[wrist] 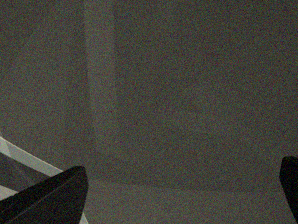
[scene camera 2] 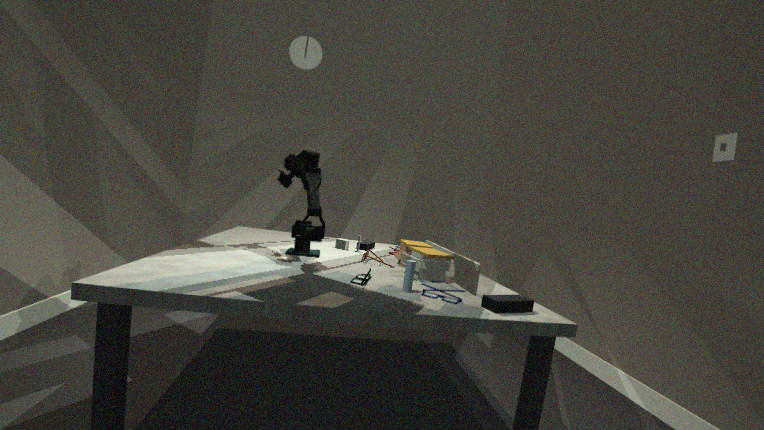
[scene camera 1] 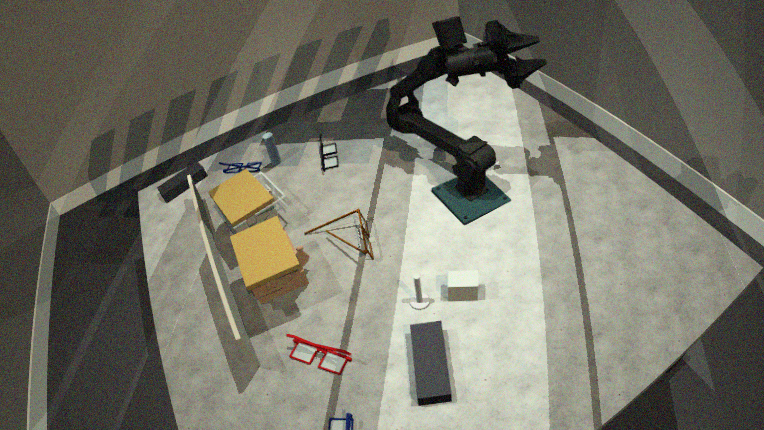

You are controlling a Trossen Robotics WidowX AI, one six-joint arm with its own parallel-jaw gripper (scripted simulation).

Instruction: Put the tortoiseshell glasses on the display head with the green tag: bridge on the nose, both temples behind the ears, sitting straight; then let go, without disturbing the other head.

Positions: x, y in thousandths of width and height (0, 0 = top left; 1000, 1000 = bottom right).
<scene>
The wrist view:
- my gripper: 626, 783
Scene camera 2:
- dark block: 650, 706
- long board: 607, 631
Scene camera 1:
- my gripper: 711, 117
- dark block: 566, 892
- cream box: 605, 664
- dark block: 232, 429
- long board: 311, 755
</scene>
